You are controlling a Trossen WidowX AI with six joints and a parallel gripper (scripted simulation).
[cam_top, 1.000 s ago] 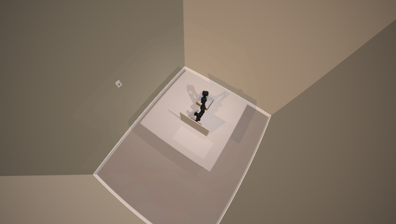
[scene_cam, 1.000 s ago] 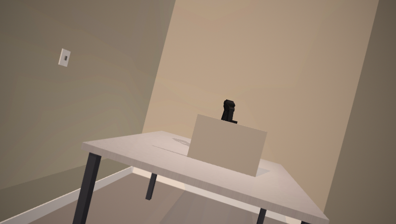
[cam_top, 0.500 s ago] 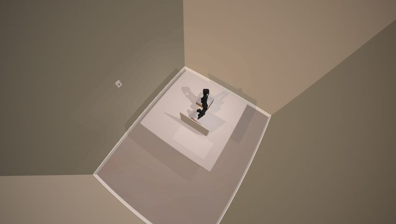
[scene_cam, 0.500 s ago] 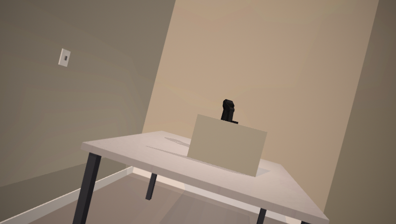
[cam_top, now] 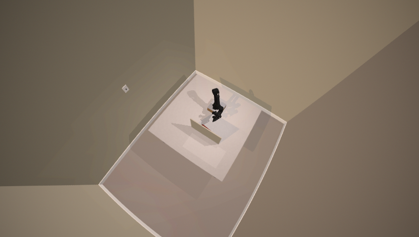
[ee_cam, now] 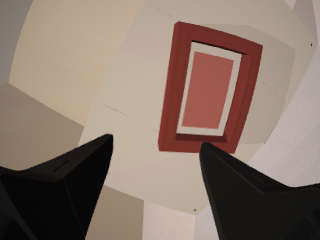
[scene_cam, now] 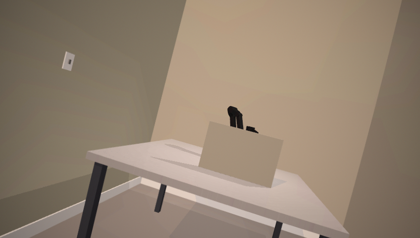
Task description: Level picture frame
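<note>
Right now my gripper tip is 14 cm short of the picture frame, 5 cm to the left of it and 7 cm above it. Round my gripper tip: wall panel: 15 cm ahead, 4 cm to the right, 8 cm below.
</note>
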